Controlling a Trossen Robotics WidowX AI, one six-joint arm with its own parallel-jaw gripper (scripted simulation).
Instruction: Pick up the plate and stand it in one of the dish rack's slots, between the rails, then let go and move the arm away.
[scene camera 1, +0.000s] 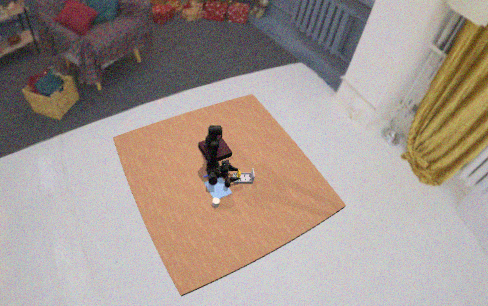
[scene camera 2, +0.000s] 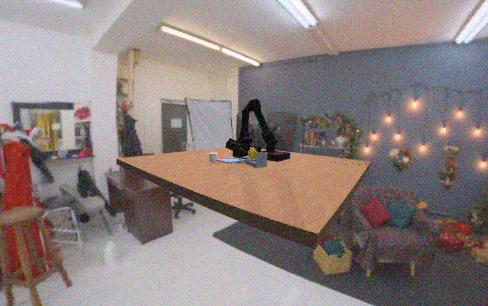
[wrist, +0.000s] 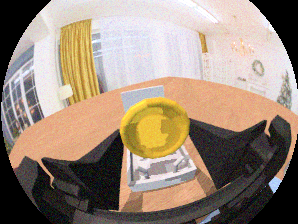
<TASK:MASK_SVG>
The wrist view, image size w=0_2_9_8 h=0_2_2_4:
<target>my gripper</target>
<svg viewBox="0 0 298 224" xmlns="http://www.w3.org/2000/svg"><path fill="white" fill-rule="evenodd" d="M291 125L289 121L277 115L270 121L267 128L270 136L267 136L266 132L263 132L267 120L262 120L245 131L237 132L189 117L189 137L196 145L194 148L197 148L205 167L208 168L217 192L190 204L156 212L113 212L120 209L118 202L121 165L125 151L120 129L110 133L110 136L97 144L96 148L78 160L65 161L43 157L41 163L55 177L52 186L45 181L44 169L40 164L29 159L27 155L20 161L16 176L36 208L53 224L197 224L197 218L217 209L220 210L220 214L210 217L206 224L249 224L273 197L274 192L269 183L285 165L291 144Z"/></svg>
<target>yellow plate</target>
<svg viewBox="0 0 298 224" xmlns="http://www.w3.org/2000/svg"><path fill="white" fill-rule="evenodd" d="M185 109L178 105L176 101L164 99L164 97L142 100L141 103L133 105L125 113L125 116L122 117L120 128L122 144L133 155L148 157L148 159L172 155L185 143L190 133L190 120L188 115L186 115Z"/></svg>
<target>dish rack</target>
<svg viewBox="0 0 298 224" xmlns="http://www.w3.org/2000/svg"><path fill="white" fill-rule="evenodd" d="M184 144L172 155L157 157L157 159L133 155L126 148L126 153L128 153L128 159L126 159L126 167L128 167L126 176L128 176L128 181L126 181L126 184L128 184L132 192L141 192L141 190L165 188L165 186L184 183L184 181L193 179L197 168L193 164L192 159L190 159L188 151L184 148ZM164 85L121 92L124 113L128 112L133 105L141 103L142 100L157 99L157 97L164 97L165 99Z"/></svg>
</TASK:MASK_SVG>
